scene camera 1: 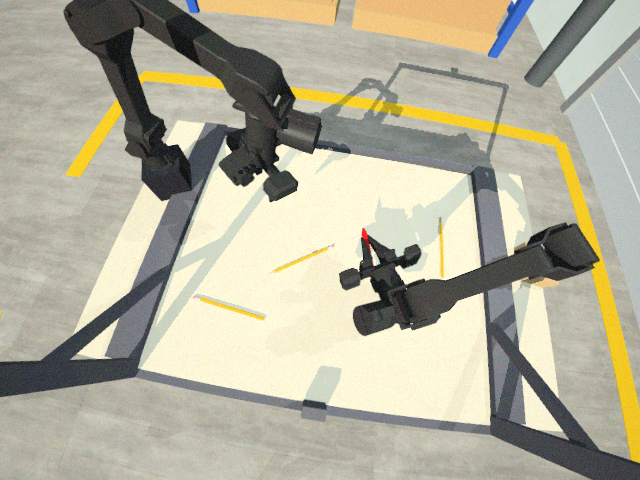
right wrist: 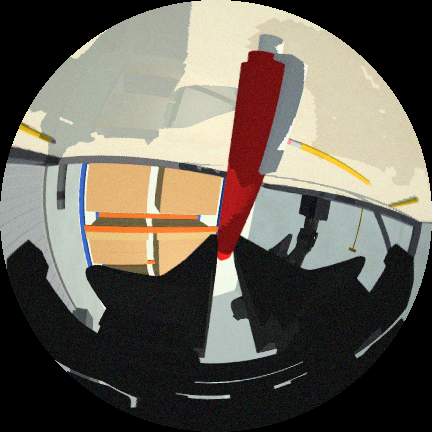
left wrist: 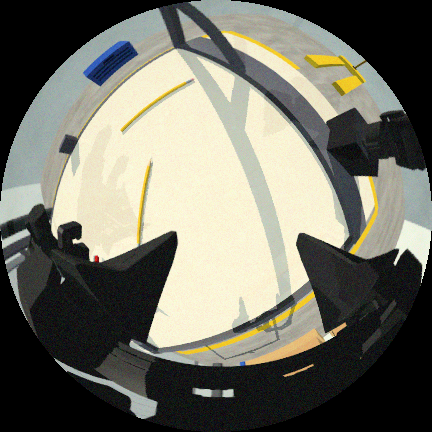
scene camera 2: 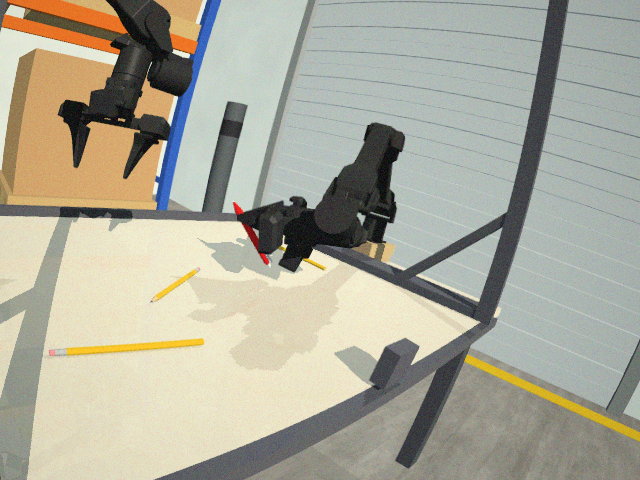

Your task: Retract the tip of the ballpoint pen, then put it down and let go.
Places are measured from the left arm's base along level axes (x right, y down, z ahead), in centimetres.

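Where they show: left gripper, fingertip midpoint: (scene camera 1: 260, 188) (right wrist: 294, 238) (left wrist: 240, 238) (scene camera 2: 99, 173); right gripper, fingertip midpoint: (scene camera 1: 364, 236) (right wrist: 224, 240) (scene camera 2: 238, 216); left arm's base, link origin: (scene camera 1: 160, 161) (left wrist: 368, 140); right arm's base, link origin: (scene camera 2: 371, 239).
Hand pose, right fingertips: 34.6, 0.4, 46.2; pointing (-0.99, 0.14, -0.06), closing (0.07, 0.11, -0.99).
Note:
Things, the pixels of their top centre, and the offset from my right fingertips, as dx, dy, dz. Level surfaces: height alone.
- table, surface height: dy +10.2
- yellow pencil, top centre: (right wrist: 343, 169) (scene camera 2: 177, 280) (left wrist: 139, 206) (scene camera 1: 302, 258) -1.5, +9.4, -15.0
- third pencil, top centre: (scene camera 1: 442, 245) +4.7, +9.5, +24.6
- small block, top centre: (scene camera 2: 401, 344) (scene camera 1: 314, 413) (left wrist: 61, 143) +32.9, +4.5, -21.3
The ballpoint pen (scene camera 1: 364, 234) (scene camera 2: 250, 233) (right wrist: 257, 115) is red, with a grey clip and a grey button at one end. It is held slanted above the table (scene camera 1: 232, 351) (scene camera 2: 129, 413), button end lower. A bit of red also shows at the lower left of the left wrist view. My right gripper (scene camera 2: 240, 217) (right wrist: 224, 240) is shut on the pen near the end away from the button. I cannot make out a writing point there. My left gripper (scene camera 2: 101, 172) (left wrist: 240, 238) is open and empty, high above the table, well apart from the pen.
One yellow pencil (scene camera 1: 303, 259) (scene camera 2: 175, 285) lies mid-table. Another pencil (scene camera 1: 230, 308) (scene camera 2: 129, 347) lies at the lower left in scene camera 1. A third pencil (scene camera 1: 441, 248) lies beyond the right gripper. A dark frame (scene camera 1: 217, 391) borders the table, with a small block (scene camera 1: 313, 409) on it.

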